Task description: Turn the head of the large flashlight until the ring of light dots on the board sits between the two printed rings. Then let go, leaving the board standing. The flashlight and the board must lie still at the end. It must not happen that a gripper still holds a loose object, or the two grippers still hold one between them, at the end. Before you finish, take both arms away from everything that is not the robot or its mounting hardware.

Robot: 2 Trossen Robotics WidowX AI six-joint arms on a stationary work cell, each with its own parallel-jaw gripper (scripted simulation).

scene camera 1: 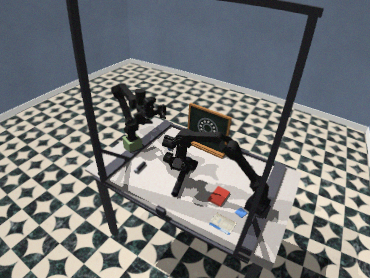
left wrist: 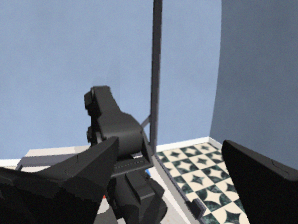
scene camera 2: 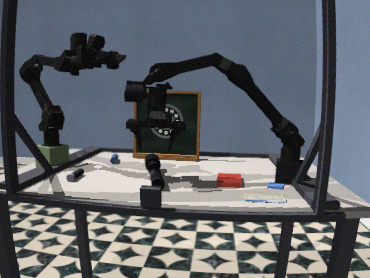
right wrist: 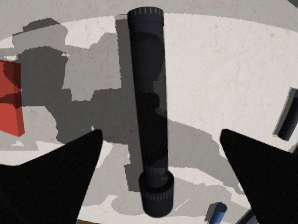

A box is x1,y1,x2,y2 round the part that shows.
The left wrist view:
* my left gripper: [0,136,297,223]
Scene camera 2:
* my left gripper: [77,34,125,68]
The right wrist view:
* my right gripper: [0,129,297,223]
